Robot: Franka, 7 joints.
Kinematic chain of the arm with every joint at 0, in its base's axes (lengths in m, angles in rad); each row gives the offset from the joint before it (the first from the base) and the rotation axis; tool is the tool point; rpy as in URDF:
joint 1: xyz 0 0 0.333 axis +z
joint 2: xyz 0 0 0 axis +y
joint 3: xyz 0 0 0.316 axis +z
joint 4: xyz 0.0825 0 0 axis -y
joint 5: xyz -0.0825 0 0.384 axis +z
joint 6: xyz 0 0 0 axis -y
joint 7: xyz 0.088 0 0 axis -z
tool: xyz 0 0 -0.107 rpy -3.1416 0 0
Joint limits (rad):
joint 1: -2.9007..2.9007
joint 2: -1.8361..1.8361
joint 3: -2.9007..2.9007
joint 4: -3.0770..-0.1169
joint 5: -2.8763..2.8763
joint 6: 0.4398..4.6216
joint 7: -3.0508..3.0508
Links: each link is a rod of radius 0.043 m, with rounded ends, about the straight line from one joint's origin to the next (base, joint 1, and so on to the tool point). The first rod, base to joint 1, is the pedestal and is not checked.
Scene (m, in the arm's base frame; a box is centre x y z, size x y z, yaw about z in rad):
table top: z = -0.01
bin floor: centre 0.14 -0.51 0 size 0.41 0.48 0.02 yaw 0.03
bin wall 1: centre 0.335 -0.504 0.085 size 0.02 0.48 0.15 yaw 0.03
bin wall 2: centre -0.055 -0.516 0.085 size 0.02 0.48 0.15 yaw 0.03
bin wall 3: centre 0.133 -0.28 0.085 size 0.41 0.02 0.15 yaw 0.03
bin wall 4: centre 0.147 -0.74 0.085 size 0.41 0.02 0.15 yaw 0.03
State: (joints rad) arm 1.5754 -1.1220 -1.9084 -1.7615 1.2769 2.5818 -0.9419
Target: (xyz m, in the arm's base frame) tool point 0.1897 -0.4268 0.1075
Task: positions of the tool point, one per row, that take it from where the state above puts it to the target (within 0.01 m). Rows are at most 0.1 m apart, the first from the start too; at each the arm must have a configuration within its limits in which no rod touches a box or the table.
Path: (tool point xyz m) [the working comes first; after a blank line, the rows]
Joints at the target: 1.0345 -0.7506 -2.2544 -2.3418 1.3327 2.6900 -0.9419
Straight joint move there: touches bin wall 1.

1: 0.4929 -0.4129 0.2911
2: 0.4107 -0.4415 0.3104
3: 0.3305 -0.4519 0.3237
4: 0.2559 -0.4461 0.3300
5: 0.1897 -0.4268 0.3286
6: 0.2079 -0.4280 0.2393
7: 0.2072 -0.4246 0.1626
8: 0.1897 -0.4268 0.1075

